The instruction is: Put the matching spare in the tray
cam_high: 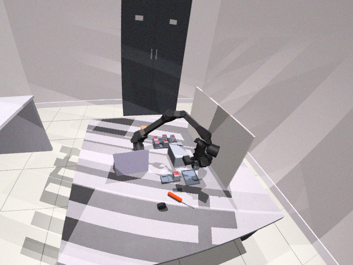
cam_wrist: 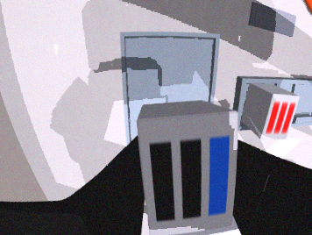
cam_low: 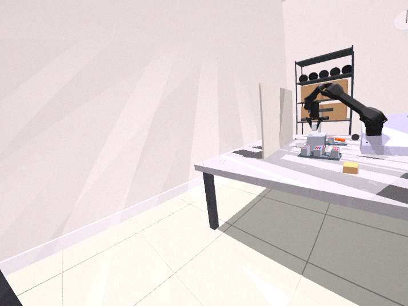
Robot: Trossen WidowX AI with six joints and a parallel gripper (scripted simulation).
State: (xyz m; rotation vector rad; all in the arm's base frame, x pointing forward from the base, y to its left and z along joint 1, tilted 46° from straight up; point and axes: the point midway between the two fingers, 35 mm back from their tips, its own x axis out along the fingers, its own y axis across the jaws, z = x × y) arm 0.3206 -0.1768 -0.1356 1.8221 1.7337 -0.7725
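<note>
The tray is 110 mm below my gripper tip, 10 mm to the left of it and 10 mm behind it. Round my gripper tip: grey spare block (30 mm above); holder (150 mm behind, 100 mm below, 30 mm to the left); grey mounted unit (210 mm to the left, 60 mm below, 40 mm behind).
</note>
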